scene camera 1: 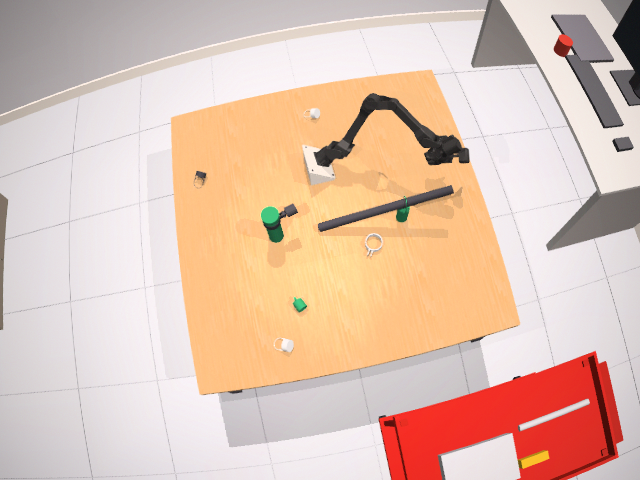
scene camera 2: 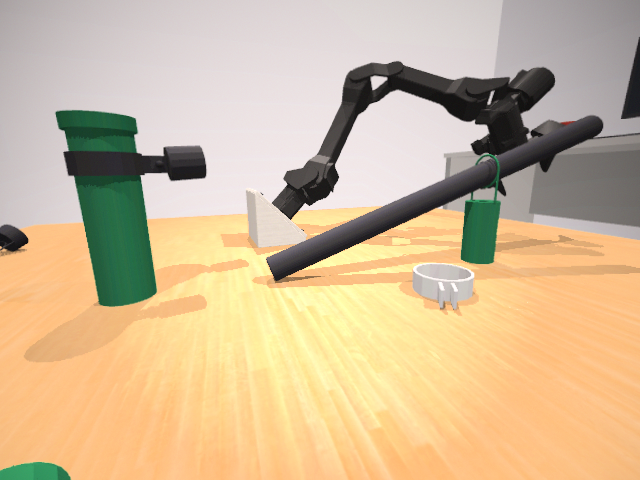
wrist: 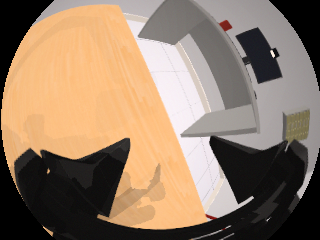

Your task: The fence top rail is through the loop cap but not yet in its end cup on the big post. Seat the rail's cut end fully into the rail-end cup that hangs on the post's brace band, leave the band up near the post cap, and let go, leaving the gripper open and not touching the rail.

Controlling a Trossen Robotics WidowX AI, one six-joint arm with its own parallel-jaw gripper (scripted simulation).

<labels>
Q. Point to a black rail-end cup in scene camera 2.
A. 183, 162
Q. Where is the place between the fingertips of my gripper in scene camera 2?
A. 524, 183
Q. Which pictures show the dark top rail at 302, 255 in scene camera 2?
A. Scene camera 1 and scene camera 2 only.
</labels>
